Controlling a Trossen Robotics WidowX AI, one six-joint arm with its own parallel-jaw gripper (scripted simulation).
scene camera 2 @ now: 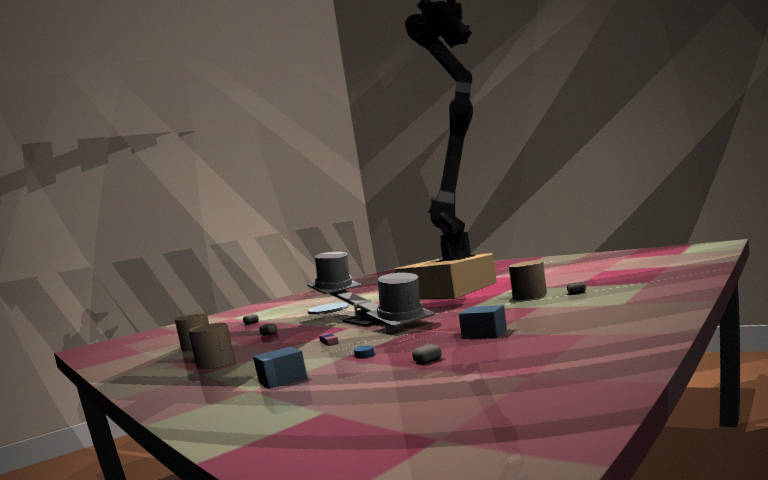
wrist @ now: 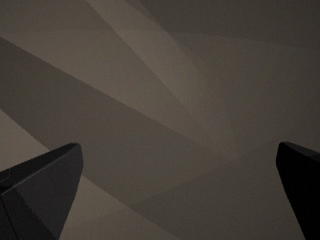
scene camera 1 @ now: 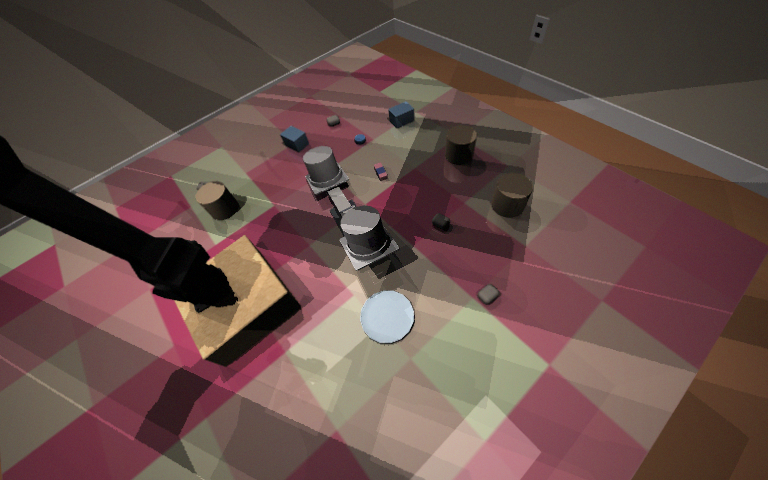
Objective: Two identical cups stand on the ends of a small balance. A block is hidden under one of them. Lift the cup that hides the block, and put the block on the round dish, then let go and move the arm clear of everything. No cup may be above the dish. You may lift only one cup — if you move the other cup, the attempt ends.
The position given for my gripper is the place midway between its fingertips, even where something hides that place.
My gripper (wrist: 182, 155) is open and holds nothing. Also in view: a cup (scene camera 1: 362, 226), a cup (scene camera 2: 398, 292), a small balance (scene camera 1: 342, 204) and a round dish (scene camera 1: 386, 317).
